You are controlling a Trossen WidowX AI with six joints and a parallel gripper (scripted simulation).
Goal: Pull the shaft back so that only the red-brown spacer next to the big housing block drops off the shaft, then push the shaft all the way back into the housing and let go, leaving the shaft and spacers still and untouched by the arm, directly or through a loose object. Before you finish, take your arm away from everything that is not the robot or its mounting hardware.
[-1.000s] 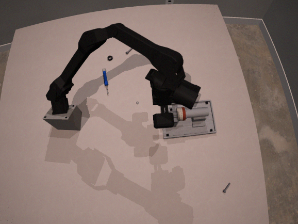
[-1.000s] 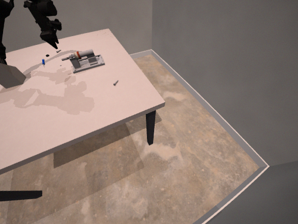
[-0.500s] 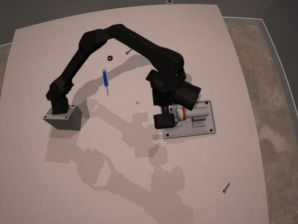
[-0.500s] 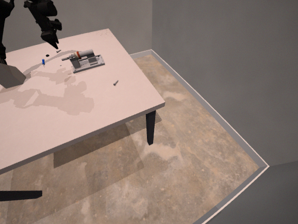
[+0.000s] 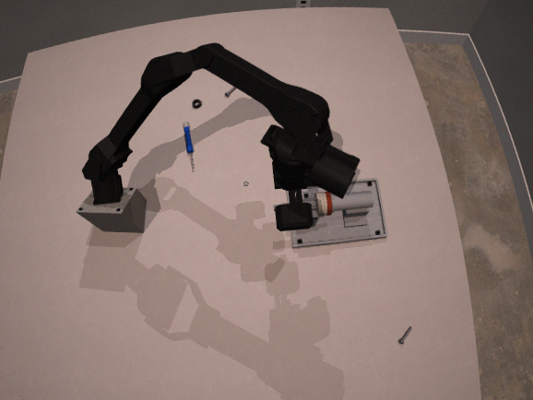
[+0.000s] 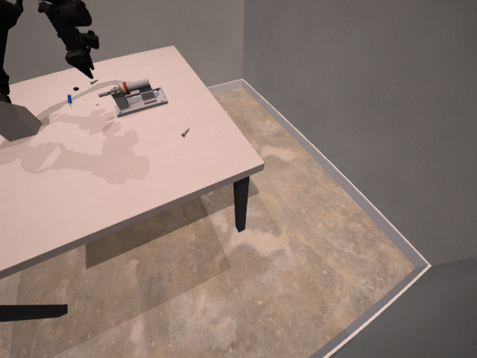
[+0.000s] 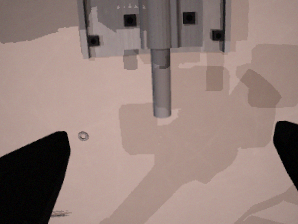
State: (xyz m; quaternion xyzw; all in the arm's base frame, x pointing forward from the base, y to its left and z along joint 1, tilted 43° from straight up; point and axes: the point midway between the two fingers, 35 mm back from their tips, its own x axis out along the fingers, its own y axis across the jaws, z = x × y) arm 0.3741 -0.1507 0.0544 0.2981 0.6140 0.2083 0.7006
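The grey shaft is 5 cm ahead of my hand and 12 cm below it. Also, from my hand: red-brown spacer: 9 cm ahead, 1 cm to the right, 12 cm below; blue screwdriver: 20 cm behind, 22 cm to the left, 19 cm below; cream spacer: 7 cm ahead, 1 cm to the right, 12 cm below.
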